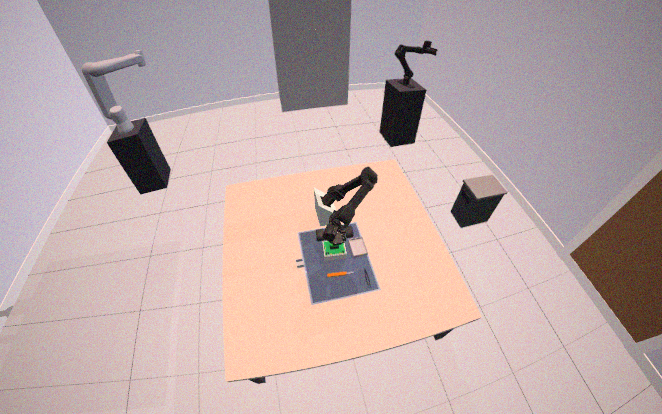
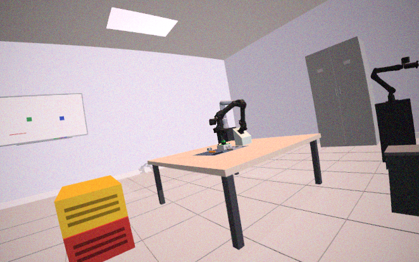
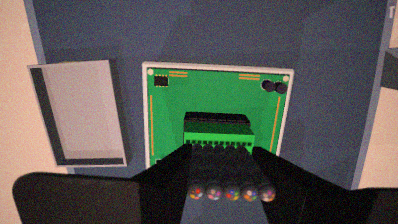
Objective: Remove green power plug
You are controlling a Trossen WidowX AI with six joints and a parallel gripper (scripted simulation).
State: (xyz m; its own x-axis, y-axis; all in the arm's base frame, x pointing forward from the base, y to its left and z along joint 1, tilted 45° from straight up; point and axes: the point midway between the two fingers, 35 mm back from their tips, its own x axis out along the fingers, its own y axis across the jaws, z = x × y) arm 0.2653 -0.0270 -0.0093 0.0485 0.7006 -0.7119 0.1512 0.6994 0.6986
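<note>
The green power plug is 20 mm below my gripper tip. From my gripper tip the other things lie so: blue mat 110 mm below, 50 mm ahead.
</note>
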